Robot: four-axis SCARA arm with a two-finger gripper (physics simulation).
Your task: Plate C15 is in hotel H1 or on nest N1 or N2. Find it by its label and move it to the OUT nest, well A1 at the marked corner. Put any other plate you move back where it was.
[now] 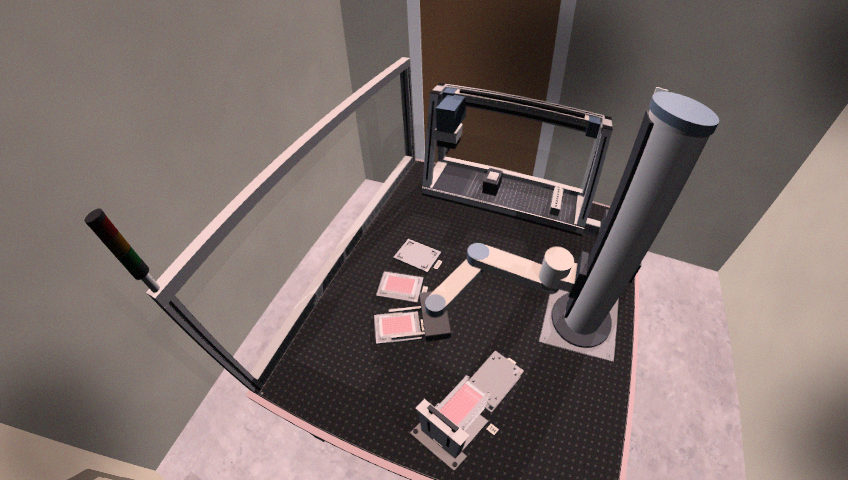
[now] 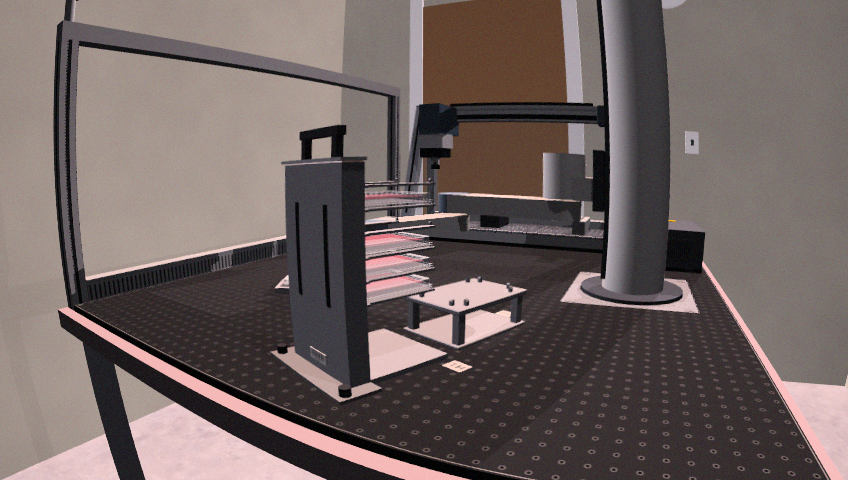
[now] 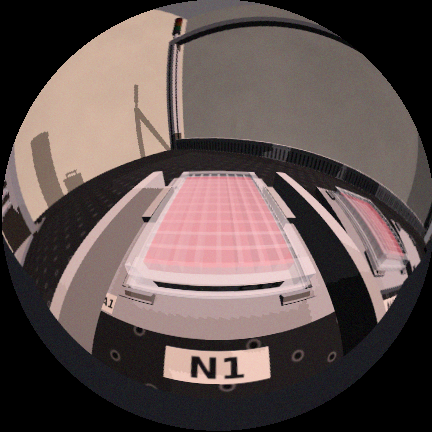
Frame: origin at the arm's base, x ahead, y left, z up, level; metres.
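Seen in the pictures: gripper, fingertip midpoint: [image 1: 390,324] [image 3: 218,179]; arm's base, link origin: [image 1: 581,320] [image 2: 631,295].
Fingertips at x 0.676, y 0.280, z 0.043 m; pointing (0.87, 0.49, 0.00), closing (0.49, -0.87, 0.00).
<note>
Offsets run from my fingertips to a thing's top centre. "spot": to the spot under its first point.
A plate with pink wells @[0.021 m back, 0.012 m right, 0.003 m down] [image 1: 397,325] [image 3: 220,225] sits on nest N1 @[0.021 m back, 0.011 m right, 0.014 m down] [image 3: 220,317], behind the printed N1 tag @[spot: 0.104 m back, 0.058 m right, 0.028 m down] [image 3: 217,364]. My gripper [image 1: 392,325] [image 3: 218,179] is level with it, and its two pads are closed against the plate's long sides. No C15 label is readable on this plate. A second pink plate @[0.044 m ahead, 0.181 m right, 0.003 m down] [image 1: 400,285] [image 3: 372,220] sits on the neighbouring nest. A third, bare nest @[0.044 m ahead, 0.356 m right, 0.012 m down] [image 1: 416,254] lies beyond; its tag is too small to read. Hotel H1 [image 1: 429,423] [image 2: 324,255] holds several pink plates @[0.347 m back, 0.250 m left, 0.136 m up] [image 2: 397,239], whose labels cannot be read.
A raised stand with pegs @[spot: 0.412 m back, 0.067 m left, 0.030 m up] [image 1: 496,374] [image 2: 470,294] is beside the hotel. The arm's column [image 1: 639,226] [image 2: 637,148] rises at the right. A gantry frame [image 1: 523,108] stands at the back, and a glass-panelled guard with a top rail [image 1: 285,169] runs along the left edge.
</note>
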